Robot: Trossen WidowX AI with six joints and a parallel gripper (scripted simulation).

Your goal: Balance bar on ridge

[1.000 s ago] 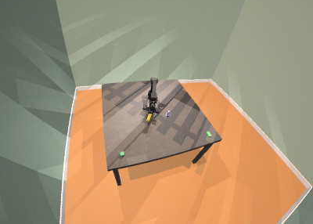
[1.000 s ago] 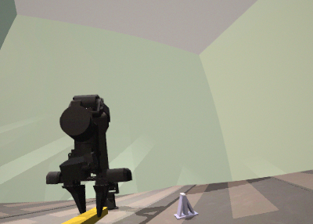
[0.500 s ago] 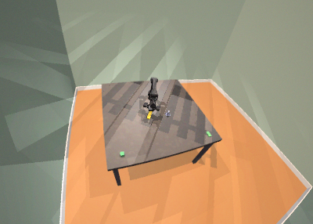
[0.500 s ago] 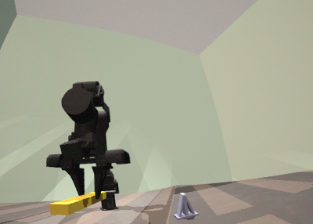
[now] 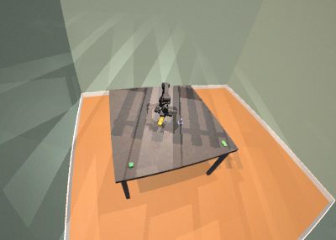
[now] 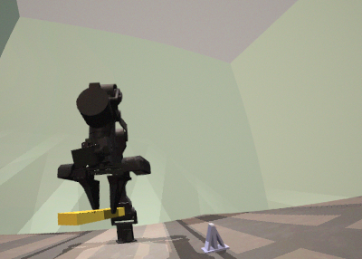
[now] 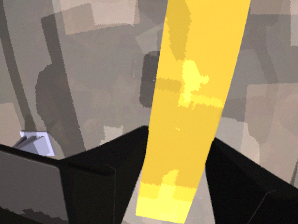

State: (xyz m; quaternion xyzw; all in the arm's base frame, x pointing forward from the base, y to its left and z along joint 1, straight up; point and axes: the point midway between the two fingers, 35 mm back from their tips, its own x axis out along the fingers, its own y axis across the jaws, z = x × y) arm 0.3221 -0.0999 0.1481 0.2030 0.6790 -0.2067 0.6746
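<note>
The yellow bar lies 2 cm ahead of my gripper tip and 2 cm to the right of it. The rest, counted from my gripper tip: small grey ridge stand: 1 cm ahead, 23 cm to the left, 8 cm below.
</note>
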